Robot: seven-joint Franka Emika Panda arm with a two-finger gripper.
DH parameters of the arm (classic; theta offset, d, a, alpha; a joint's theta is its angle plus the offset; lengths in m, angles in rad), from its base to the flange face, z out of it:
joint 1: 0 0.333 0 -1.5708
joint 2: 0 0 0 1.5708
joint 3: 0 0.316 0.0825 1.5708
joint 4: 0 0 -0.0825 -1.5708
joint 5: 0 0.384 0 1.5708
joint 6: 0 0 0.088 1.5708
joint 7: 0 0.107 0 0
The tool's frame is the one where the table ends.
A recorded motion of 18 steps. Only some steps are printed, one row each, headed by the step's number.
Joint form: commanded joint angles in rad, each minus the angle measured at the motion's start. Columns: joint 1, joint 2, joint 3, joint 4, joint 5, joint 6, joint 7.
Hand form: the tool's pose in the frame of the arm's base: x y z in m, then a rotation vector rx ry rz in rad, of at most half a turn. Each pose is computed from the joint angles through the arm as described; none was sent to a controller.
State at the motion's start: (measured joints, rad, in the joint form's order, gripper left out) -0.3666 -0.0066 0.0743 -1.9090 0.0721 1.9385 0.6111
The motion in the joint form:
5: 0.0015 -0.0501 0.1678 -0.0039 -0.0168 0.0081 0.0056
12: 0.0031 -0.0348 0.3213 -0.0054 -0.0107 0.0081 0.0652
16: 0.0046 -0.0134 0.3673 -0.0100 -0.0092 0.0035 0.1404
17: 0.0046 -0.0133 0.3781 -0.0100 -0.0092 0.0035 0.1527
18: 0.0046 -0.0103 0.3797 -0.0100 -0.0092 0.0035 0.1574
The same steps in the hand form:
5: 0.5504 -0.0619 0.5247 -2.8618 1.1389 -0.1182
12: 0.5562 0.0247 0.5146 -2.9085 1.0035 -0.0795
16: 0.5569 0.0501 0.5008 -2.8954 1.0461 -0.0266
17: 0.5564 0.0561 0.5007 -2.8947 1.0483 -0.0253
18: 0.5568 0.0569 0.4992 -2.8930 1.0529 -0.0204

